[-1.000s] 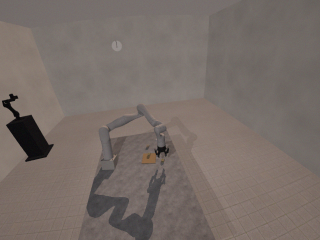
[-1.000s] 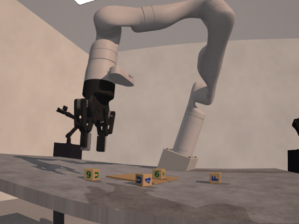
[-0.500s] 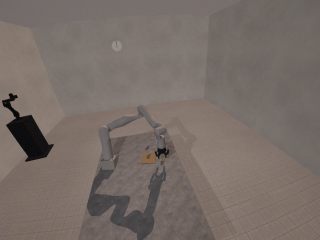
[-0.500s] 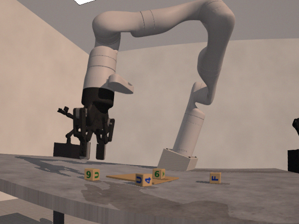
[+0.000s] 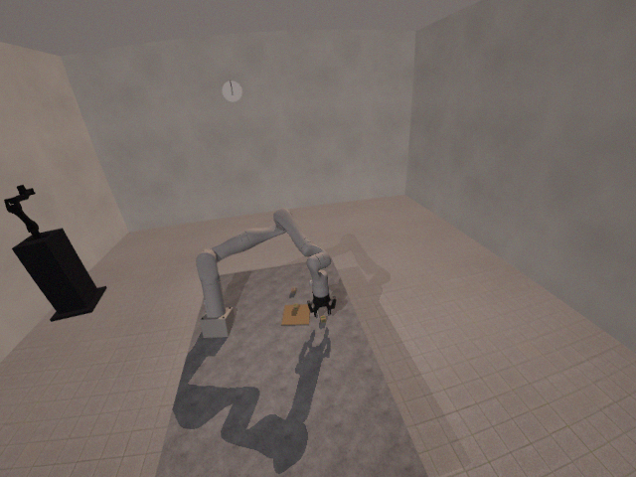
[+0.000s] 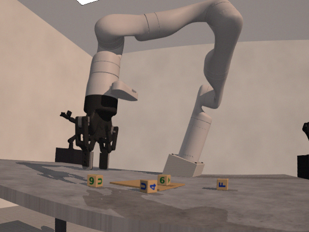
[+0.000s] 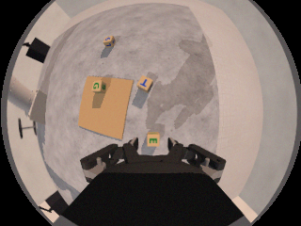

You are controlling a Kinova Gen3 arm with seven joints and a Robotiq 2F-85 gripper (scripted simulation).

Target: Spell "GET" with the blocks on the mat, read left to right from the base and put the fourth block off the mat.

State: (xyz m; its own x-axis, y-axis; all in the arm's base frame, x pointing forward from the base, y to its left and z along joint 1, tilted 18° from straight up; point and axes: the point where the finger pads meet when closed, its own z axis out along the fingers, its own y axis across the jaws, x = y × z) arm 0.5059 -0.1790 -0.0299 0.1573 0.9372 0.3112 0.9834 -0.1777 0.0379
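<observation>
Right now my hand is 40 mm above the E block. From my hand the other things lie so: F block (80 mm behind, 270 mm to the left, 40 mm below); mat (110 mm behind, 90 mm to the left, 50 mm below).
</observation>
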